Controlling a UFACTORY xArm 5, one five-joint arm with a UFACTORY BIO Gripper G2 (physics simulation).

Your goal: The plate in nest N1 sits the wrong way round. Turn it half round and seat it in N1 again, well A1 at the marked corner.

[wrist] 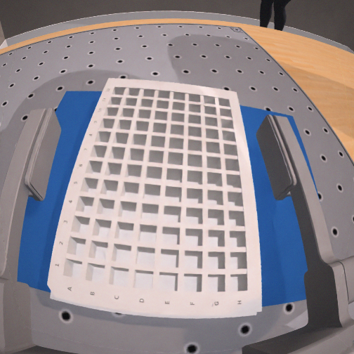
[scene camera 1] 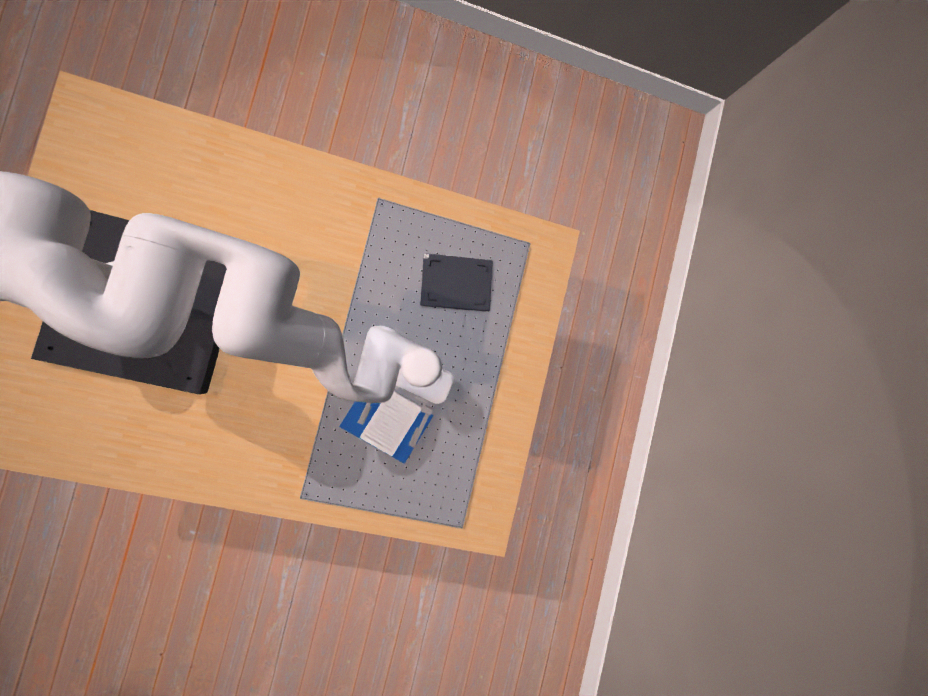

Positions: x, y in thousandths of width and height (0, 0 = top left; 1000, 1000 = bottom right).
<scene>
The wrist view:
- gripper: 456, 329
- white well plate: 451, 620
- blue rectangle: 801, 744
</scene>
